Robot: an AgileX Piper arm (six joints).
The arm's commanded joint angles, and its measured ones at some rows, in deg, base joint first. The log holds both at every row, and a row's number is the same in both.
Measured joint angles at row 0:
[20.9 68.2 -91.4 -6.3 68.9 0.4]
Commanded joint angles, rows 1 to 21:
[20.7 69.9 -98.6 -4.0 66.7 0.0]
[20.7 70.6 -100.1 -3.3 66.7 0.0]
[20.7 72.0 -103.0 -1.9 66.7 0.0]
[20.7 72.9 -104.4 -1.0 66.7 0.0]
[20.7 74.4 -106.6 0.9 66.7 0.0]
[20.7 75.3 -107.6 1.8 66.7 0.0]
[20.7 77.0 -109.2 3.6 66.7 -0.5]
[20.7 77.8 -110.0 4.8 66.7 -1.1]
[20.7 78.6 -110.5 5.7 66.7 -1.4]
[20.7 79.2 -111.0 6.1 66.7 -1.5]
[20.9 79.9 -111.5 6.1 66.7 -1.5]
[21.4 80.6 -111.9 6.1 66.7 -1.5]
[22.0 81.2 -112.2 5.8 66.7 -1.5]
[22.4 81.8 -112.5 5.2 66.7 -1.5]
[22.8 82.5 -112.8 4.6 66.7 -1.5]
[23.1 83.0 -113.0 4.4 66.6 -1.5]
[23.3 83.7 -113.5 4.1 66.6 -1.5]
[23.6 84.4 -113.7 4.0 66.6 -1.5]
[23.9 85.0 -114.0 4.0 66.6 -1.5]
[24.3 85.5 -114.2 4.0 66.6 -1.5]
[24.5 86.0 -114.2 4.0 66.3 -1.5]
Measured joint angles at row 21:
[23.5 84.5 -113.0 4.5 68.6 -0.9]
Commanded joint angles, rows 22 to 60:
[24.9 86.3 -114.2 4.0 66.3 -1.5]
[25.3 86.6 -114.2 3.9 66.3 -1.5]
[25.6 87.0 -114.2 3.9 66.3 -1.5]
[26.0 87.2 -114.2 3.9 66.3 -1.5]
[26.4 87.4 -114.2 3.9 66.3 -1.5]
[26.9 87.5 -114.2 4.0 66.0 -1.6]
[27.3 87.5 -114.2 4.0 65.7 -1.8]
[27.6 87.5 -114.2 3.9 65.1 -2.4]
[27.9 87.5 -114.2 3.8 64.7 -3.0]
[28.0 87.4 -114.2 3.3 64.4 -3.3]
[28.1 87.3 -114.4 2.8 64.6 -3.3]
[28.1 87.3 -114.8 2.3 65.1 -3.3]
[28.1 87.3 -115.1 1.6 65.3 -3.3]
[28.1 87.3 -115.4 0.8 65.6 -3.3]
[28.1 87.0 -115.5 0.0 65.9 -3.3]
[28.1 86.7 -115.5 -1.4 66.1 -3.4]
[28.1 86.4 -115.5 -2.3 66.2 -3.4]
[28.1 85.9 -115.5 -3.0 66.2 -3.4]
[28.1 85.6 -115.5 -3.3 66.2 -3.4]
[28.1 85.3 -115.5 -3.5 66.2 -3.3]
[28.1 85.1 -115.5 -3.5 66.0 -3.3]
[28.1 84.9 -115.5 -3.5 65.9 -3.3]
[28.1 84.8 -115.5 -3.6 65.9 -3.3]
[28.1 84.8 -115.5 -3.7 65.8 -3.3]
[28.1 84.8 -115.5 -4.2 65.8 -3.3]
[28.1 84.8 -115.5 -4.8 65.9 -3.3]
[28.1 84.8 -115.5 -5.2 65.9 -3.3]
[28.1 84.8 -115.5 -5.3 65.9 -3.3]
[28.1 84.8 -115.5 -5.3 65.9 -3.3]
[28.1 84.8 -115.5 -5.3 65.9 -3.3]
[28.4 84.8 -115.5 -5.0 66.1 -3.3]
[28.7 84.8 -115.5 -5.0 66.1 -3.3]
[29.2 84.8 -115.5 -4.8 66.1 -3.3]
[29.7 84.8 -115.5 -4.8 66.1 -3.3]
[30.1 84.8 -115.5 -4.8 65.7 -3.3]
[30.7 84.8 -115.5 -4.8 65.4 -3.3]
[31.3 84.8 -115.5 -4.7 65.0 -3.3]
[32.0 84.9 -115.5 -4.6 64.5 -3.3]
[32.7 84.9 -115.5 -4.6 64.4 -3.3]
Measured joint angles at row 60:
[30.4 85.4 -114.9 -4.7 67.6 -3.0]
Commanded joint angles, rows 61 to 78:
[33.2 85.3 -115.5 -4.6 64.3 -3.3]
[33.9 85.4 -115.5 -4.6 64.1 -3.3]
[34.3 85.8 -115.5 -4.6 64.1 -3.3]
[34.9 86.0 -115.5 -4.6 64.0 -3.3]
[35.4 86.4 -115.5 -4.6 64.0 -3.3]
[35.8 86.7 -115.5 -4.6 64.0 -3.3]
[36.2 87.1 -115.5 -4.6 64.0 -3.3]
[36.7 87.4 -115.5 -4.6 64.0 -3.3]
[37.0 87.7 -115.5 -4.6 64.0 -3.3]
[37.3 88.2 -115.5 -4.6 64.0 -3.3]
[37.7 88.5 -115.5 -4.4 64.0 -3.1]
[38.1 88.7 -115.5 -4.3 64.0 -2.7]
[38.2 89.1 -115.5 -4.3 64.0 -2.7]
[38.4 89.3 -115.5 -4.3 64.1 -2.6]
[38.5 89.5 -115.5 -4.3 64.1 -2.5]
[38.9 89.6 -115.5 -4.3 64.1 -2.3]
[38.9 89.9 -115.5 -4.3 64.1 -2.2]
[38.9 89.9 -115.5 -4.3 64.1 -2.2]
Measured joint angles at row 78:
[38.5 89.9 -114.9 -3.9 66.2 -2.7]
